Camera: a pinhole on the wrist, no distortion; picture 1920 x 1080 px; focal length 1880.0 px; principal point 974.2 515.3 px. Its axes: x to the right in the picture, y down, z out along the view. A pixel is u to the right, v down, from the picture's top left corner.
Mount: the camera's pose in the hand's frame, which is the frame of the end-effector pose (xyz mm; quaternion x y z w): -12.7 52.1 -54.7 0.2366 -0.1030 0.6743 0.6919
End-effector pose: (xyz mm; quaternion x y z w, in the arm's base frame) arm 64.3 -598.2 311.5 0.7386 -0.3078 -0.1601 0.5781
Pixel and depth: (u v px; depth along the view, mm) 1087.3 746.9 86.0
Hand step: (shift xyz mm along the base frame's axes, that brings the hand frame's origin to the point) -24.5 -15.8 7.9
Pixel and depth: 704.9 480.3 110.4
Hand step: -10.3 -28.2 -21.1
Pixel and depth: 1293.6 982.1 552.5
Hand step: -291.3 -327.1 -263.0
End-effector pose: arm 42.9 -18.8 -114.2 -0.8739 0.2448 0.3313 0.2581
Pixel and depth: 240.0 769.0 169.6
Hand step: 15.1 107.3 -11.0
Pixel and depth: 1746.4 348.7 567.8
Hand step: -138.1 293.2 -453.2
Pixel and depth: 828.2 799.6 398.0
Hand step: -35.4 298.3 -136.6
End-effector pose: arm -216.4 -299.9 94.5 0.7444 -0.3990 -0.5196 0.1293
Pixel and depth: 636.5 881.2 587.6
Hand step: -232.8 321.7 -356.1
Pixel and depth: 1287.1 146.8 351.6
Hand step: -187.4 8.5 -229.5
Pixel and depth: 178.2 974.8 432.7
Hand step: -87.4 298.8 -264.3
